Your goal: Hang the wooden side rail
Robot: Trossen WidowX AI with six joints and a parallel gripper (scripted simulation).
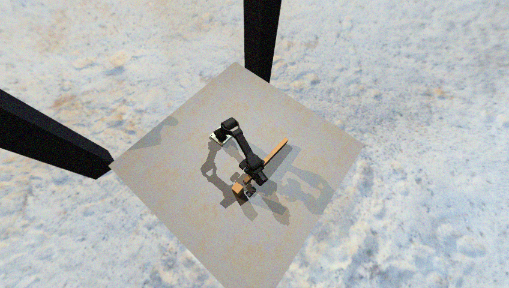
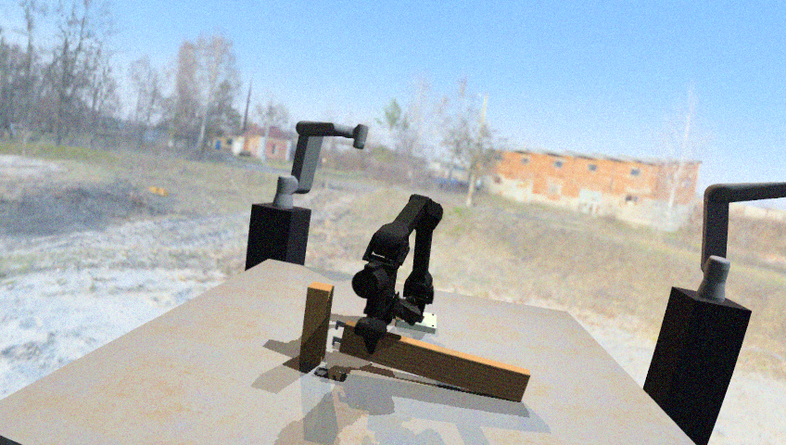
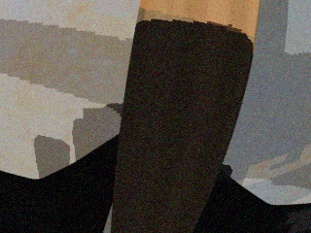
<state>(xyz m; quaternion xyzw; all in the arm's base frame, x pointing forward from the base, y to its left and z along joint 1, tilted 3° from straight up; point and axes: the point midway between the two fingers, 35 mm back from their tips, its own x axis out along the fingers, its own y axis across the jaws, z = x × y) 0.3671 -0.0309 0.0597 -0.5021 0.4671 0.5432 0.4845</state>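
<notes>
The headboard post lies 20 mm ahead of my gripper tip, 130 mm to the right of it and 40 mm above it.
</notes>
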